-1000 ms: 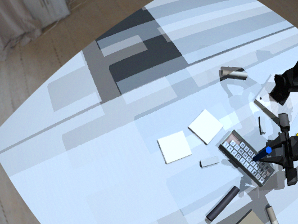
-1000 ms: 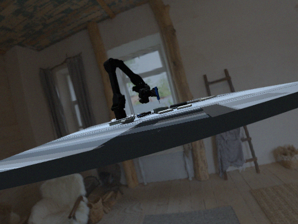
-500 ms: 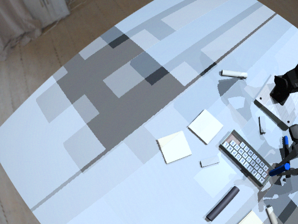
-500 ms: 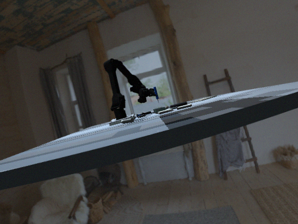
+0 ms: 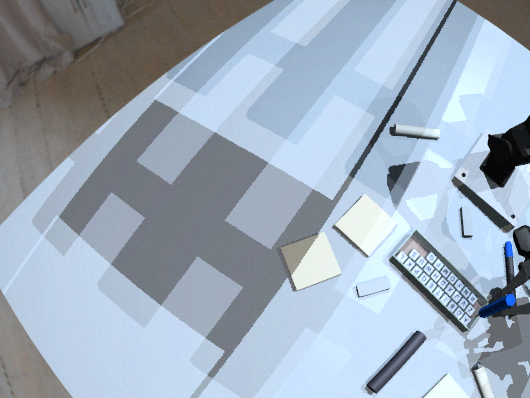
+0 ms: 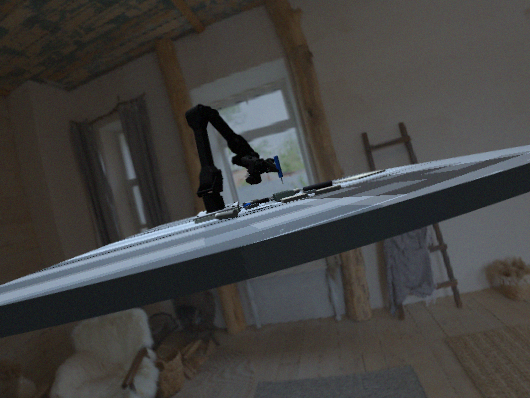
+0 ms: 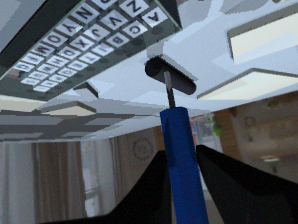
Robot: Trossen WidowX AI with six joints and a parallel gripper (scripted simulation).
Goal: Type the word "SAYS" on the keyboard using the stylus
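My gripper tip is now 60 mm short of the grey eraser, 170 mm to the left of it and 110 mm above it. Round my gripper tip: stylus tip: 50 mm below; then dark cylinder: 130 mm ahead, 50 mm to the right, 100 mm below; then stylus: 10 mm below.
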